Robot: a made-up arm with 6 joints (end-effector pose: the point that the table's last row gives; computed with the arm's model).
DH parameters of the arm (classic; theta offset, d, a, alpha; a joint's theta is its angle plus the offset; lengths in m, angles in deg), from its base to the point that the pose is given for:
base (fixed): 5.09 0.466 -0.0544 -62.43
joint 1: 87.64 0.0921 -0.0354 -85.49
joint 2: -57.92 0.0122 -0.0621 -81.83
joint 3: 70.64 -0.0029 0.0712 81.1
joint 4: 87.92 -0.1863 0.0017 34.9
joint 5: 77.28 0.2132 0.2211 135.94
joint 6: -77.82 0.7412 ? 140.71
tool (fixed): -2.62 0.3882 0 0
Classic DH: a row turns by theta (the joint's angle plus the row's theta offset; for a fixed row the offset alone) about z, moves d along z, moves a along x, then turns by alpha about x.
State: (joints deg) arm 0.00 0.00 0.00 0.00 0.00 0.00
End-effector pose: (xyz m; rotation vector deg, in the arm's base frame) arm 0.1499 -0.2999 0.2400 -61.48 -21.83 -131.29
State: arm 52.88 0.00 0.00 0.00 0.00 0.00
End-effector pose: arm 0.0307 -0.2552 0.1345 -94.88 -17.86 -76.45
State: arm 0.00 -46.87 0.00 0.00 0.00 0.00
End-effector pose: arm 0.1499 0.0329 0.0722 -36.46 30.16 -120.98
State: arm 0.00 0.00 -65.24 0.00 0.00 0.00
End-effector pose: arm 0.2419 0.1001 0.1959 -34.72 -32.27 -71.03
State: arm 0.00 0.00 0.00 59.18 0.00 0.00
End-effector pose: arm -0.1597 -0.3889 0.3818 -130.37 -17.03 -91.80
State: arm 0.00 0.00 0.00 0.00 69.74 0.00
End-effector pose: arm -0.2384 -0.1723 0.3440 -119.00 32.72 -84.15
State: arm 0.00 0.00 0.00 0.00 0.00 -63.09
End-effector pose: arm -0.0045 -0.1632 0.0296 -92.13 -9.08 -65.02
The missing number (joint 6, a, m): -0.1373
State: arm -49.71 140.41 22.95 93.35 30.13 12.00
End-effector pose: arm -0.1669 0.4494 0.4316 15.19 -30.70 14.03
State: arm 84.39 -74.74 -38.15 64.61 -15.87 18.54
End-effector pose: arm -0.3591 0.0367 0.1666 -80.64 39.57 -28.41
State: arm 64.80 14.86 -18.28 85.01 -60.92 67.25
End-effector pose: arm 0.4233 -0.1074 0.3502 -43.63 -52.48 -66.21
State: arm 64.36 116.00 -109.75 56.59 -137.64 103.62
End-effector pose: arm -0.0246 -0.0194 0.0154 -60.91 49.60 -53.62
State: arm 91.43 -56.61 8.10 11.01 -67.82 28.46
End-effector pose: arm -0.1739 -0.2176 0.0701 -74.99 5.20 -126.73
